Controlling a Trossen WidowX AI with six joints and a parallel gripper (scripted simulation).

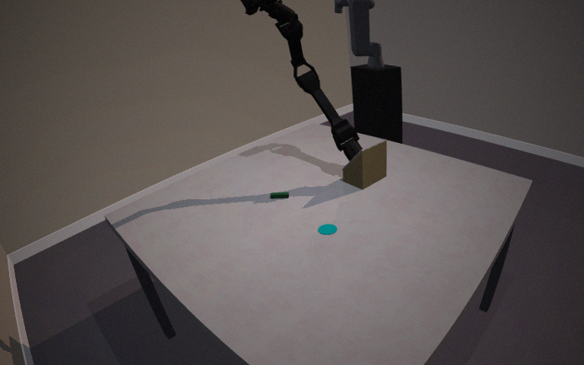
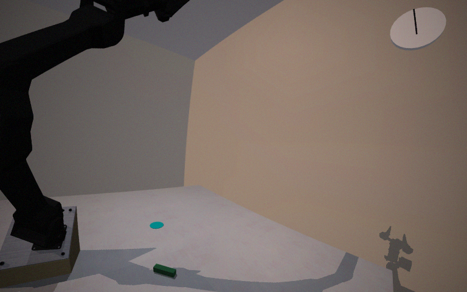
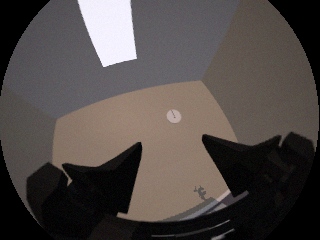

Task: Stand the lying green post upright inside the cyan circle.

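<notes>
Right now my gripper tip is 10 mm past the green post, 80 mm to the right of it and 770 mm above it. Round my gripper tip: cyan circle 360 mm to the left, 780 mm below.
</notes>
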